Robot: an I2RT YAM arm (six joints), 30 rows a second.
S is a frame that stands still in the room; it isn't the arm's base.
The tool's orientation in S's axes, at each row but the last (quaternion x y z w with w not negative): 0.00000 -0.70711 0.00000 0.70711; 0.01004 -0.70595 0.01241 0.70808; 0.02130 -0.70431 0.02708 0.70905; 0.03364 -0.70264 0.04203 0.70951; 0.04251 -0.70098 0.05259 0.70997; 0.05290 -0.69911 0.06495 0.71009; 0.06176 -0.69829 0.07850 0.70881; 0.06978 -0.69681 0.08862 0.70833; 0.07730 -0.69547 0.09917 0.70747
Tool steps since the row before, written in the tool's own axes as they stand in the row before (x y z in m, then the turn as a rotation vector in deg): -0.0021 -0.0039 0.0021 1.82 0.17 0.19; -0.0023 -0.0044 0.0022 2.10 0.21 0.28; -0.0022 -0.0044 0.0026 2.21 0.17 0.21; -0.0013 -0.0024 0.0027 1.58 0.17 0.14; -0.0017 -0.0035 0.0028 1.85 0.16 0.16; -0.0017 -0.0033 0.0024 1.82 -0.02 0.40; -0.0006 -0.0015 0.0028 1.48 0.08 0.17; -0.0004 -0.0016 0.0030 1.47 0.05 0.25; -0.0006 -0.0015 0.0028 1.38 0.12 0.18
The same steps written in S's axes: -0.0021 -0.0039 -0.0021 -0.19 0.17 1.82; -0.0021 -0.0045 -0.0023 -0.28 0.21 2.10; -0.0023 -0.0046 -0.0021 -0.21 0.17 2.21; -0.0024 -0.0027 -0.0012 -0.14 0.17 1.58; -0.0023 -0.0039 -0.0016 -0.16 0.16 1.85; -0.0018 -0.0037 -0.0016 -0.37 -0.05 1.83; -0.0025 -0.0020 -0.0005 -0.16 0.08 1.48; -0.0026 -0.0022 -0.0003 -0.24 0.03 1.47; -0.0023 -0.0022 -0.0005 -0.19 0.12 1.38
